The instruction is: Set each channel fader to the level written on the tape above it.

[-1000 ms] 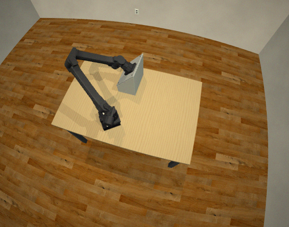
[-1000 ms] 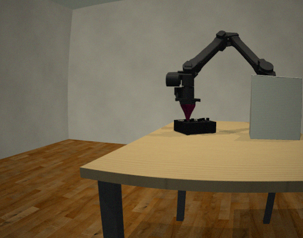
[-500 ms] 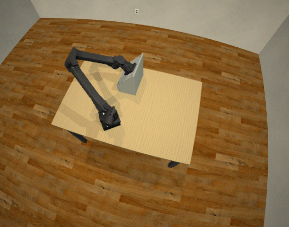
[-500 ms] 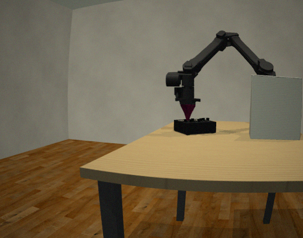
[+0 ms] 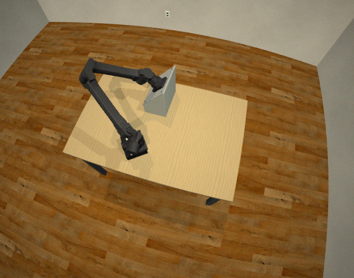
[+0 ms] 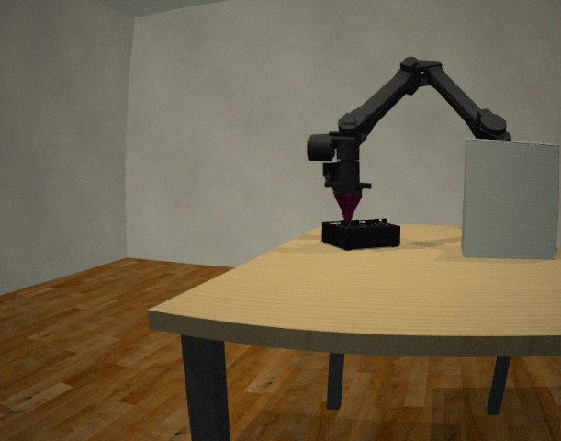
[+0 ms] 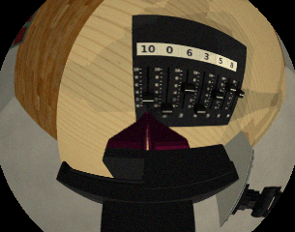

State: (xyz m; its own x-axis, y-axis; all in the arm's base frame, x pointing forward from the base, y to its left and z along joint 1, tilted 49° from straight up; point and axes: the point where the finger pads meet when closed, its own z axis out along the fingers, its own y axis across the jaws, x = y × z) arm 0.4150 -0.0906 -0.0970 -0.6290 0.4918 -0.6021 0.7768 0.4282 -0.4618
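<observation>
My gripper is now 20 mm to the left of the fader cap, 10 mm short of it and 10 mm above it. Round my hand: master cap: 120 mm to the right, 80 mm behind, 10 mm below.
</observation>
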